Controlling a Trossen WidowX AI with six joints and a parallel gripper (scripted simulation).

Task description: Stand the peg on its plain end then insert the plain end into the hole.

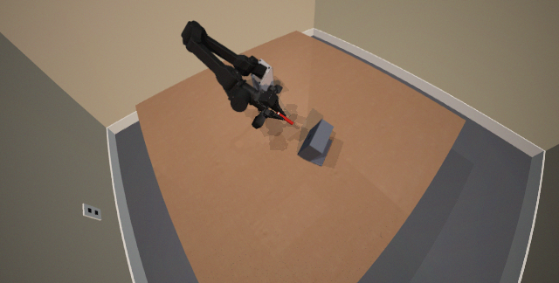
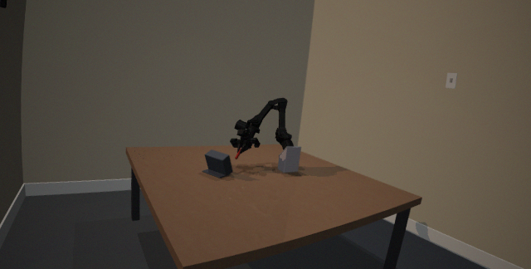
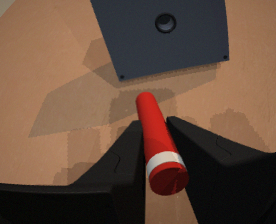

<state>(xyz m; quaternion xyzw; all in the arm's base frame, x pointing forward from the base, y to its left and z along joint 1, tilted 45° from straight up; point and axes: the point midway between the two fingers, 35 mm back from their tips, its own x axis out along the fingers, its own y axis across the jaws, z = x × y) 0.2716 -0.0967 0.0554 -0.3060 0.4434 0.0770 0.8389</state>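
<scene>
Right now the grey sloped panel is 140 mm ahead of my gripper tip, 40 mm to the left of it and 40 mm below it. Round my gripper tip: flat foot: 160 mm ahead, 50 mm to the left, 90 mm below; then red peg: 10 mm behind, 10 mm to the right, 10 mm above.
</scene>
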